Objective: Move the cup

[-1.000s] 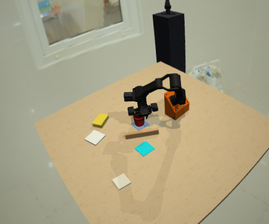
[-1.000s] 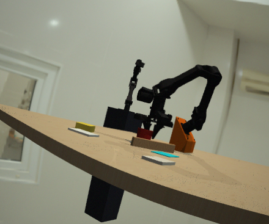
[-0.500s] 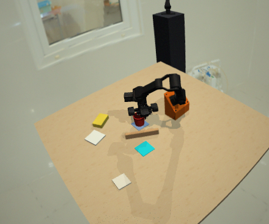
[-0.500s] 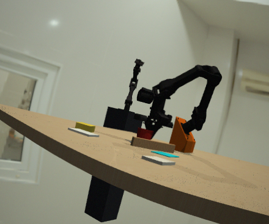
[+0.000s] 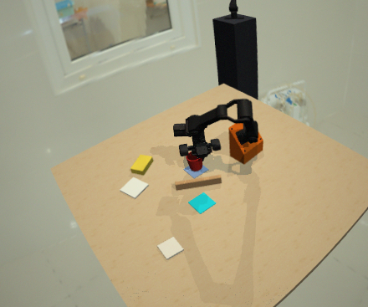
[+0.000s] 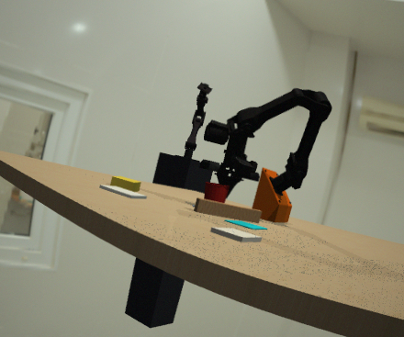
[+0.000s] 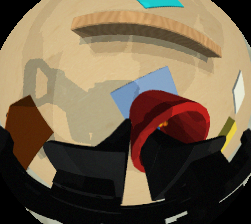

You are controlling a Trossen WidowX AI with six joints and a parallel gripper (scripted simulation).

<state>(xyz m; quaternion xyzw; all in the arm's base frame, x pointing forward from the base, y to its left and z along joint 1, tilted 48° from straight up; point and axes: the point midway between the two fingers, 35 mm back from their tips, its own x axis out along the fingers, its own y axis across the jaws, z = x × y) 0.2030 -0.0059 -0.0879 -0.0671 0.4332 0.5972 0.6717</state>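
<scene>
My gripper tip is now 17 cm to the right of the cyan pad, 14 cm short of it and 5 cm above it. Round my gripper tip: wooden bar: 8 cm to the left, 8 cm ahead, 4 cm below; red cup: 3 cm ahead, 2 cm to the right; blue pad: 5 cm below, 3 cm ahead, 1 cm to the right.
</scene>
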